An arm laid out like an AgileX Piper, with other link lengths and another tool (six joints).
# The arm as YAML. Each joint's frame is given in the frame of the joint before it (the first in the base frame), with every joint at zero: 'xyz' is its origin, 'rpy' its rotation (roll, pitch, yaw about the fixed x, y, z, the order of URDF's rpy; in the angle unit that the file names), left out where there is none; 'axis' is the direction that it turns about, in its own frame. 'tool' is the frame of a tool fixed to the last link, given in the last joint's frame.
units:
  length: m
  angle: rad
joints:
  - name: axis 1
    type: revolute
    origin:
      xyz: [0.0, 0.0, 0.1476]
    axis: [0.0, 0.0, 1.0]
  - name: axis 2
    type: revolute
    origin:
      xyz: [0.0, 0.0, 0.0]
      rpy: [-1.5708, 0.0, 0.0]
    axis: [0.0, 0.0, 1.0]
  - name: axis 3
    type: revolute
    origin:
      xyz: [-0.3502, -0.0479, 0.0]
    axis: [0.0, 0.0, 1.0]
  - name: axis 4
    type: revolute
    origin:
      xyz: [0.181, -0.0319, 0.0]
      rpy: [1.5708, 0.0, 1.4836]
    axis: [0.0, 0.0, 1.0]
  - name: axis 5
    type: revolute
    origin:
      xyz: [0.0, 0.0, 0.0]
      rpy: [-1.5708, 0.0, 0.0]
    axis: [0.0, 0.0, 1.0]
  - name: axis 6
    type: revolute
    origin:
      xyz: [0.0, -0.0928, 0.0]
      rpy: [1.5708, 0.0, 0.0]
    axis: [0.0, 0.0, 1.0]
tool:
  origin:
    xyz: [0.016, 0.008, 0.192]
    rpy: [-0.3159, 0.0, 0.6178]
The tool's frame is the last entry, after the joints.
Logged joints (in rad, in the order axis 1, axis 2, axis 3, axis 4, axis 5, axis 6), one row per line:
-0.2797 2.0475 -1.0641 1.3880 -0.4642 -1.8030
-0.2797 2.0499 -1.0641 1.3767 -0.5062 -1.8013
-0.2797 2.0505 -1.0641 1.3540 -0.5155 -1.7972
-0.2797 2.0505 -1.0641 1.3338 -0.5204 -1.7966
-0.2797 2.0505 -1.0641 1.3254 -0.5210 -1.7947
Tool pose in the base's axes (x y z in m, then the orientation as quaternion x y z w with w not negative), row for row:
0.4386 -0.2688 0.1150 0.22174 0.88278 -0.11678 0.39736
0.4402 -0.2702 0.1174 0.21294 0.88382 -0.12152 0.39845
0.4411 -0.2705 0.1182 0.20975 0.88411 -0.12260 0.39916
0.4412 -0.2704 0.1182 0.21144 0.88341 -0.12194 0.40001
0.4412 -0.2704 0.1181 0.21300 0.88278 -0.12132 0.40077
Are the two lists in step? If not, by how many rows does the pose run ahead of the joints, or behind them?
The pose runs 2 rows ahead of the joints: the pose in row i belongs to the joints in row i + 2.
